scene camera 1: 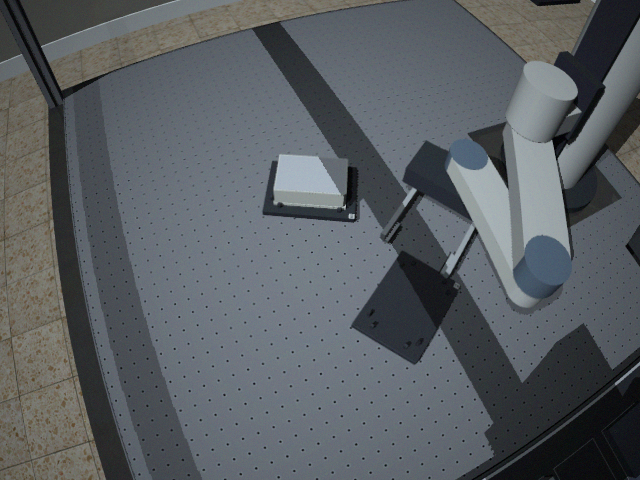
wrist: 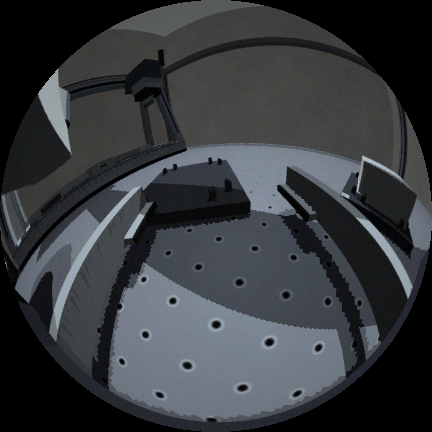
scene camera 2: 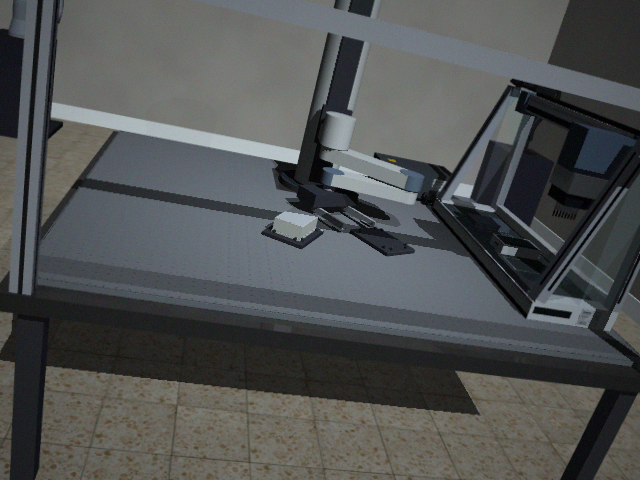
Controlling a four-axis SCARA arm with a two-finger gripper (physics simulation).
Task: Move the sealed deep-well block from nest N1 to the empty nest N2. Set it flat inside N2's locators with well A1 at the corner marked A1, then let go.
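Places are measured from the arm's base along level axes (x back, y right, z up), in centimetres.
Pixels of known places: gripper, fingertip midpoint: [scene camera 1: 414, 256] [wrist: 214, 183] [scene camera 2: 359, 225].
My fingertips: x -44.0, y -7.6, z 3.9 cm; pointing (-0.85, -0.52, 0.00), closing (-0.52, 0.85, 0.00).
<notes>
Ahead of a thing's pixels: the offset from my fingertips to its top centre. "spot": to the spot under its first point. Level surfaces: height alone.
The pale deep-well block @(dx -9.6, dy +20.6, dz +2.7 cm) [scene camera 1: 302, 173] [scene camera 2: 294, 222] [wrist: 387, 187] sits upright and looks flat on nest N1 @(dx -9.6, dy +20.6, dz -0.4 cm) [scene camera 1: 310, 214] [scene camera 2: 301, 244] [wrist: 380, 218], a dark plate with small locators. Nest N2 @(dx -4.5, dy -6.8, dz -0.4 cm) [scene camera 1: 398, 310] [scene camera 2: 379, 241] [wrist: 195, 175] is a similar dark plate, turned relative to N1, with bare locators. A small white corner mark @(dx -5.7, dy +12.1, dz -1.4 cm) [scene camera 1: 351, 216] shows on N1 and another white mark @(dx +4.7, dy -7.5, dz -1.4 cm) [scene camera 1: 456, 285] on N2; their lettering is unreadable. My gripper [scene camera 1: 418, 253] [scene camera 2: 360, 227] [wrist: 214, 183] is open and empty, low above the table, its fingertips beside N2's near edge and apart from the block. Well A1 cannot be made out.
The perforated table @(dz -2.6 cm) [scene camera 1: 232, 310] [scene camera 2: 180, 248] carries both nests. The arm's column [scene camera 2: 315, 124] stands behind the gripper. A framed instrument [scene camera 2: 483, 263] stands at the right in scene camera 2. A frame post @(spot: dx -60.4, dy +77.3, dz +23.4 cm) [scene camera 2: 33, 155] rises at the table's left. Dark shadow bands cross the table.
</notes>
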